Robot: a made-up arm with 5 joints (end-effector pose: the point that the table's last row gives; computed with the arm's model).
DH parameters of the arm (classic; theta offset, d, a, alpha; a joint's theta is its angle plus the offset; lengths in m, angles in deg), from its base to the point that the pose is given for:
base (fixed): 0 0.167 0 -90
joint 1: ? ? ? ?
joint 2: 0.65 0 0.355 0
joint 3: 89.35 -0.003 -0.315 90
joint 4: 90 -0.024 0.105 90
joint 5: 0 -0.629 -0.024 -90
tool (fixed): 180 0.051 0 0
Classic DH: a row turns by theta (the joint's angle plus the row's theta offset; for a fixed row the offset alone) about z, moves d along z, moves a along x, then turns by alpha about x.
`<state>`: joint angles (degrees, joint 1 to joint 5).
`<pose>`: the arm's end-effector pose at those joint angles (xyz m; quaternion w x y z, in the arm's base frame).
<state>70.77 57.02 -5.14 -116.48 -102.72</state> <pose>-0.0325 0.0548 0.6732 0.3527 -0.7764 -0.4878 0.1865</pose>
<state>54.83 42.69 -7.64 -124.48 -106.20</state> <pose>-0.0932 0.0740 0.6207 0.2848 -0.8554 -0.4326 -0.0007</pose>
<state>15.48 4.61 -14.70 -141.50 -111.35</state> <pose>-0.1404 0.0064 0.6430 0.2817 -0.8280 -0.1882 -0.4468</pose>
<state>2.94 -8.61 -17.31 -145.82 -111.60</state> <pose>-0.1910 -0.0770 0.6790 0.3411 -0.7480 -0.1077 -0.5591</pose>
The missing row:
joint 1: -90 -0.303 0.039 90
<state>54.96 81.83 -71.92 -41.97 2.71</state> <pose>-0.0797 -0.6658 0.6926 0.8298 -0.2295 0.4215 -0.2848</pose>
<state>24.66 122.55 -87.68 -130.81 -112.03</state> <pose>-0.4582 0.1611 0.0503 0.0990 -0.8523 -0.4713 -0.2042</pose>
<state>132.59 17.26 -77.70 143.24 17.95</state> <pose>0.0863 -0.1351 -0.5001 0.5312 0.7759 0.1421 0.3092</pose>
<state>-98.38 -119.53 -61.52 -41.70 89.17</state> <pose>0.1371 0.1341 -0.2732 0.0200 -0.0648 0.3554 0.9322</pose>
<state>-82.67 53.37 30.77 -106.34 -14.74</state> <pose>-0.3684 0.0107 -0.3643 0.1093 0.0012 0.6883 0.7172</pose>
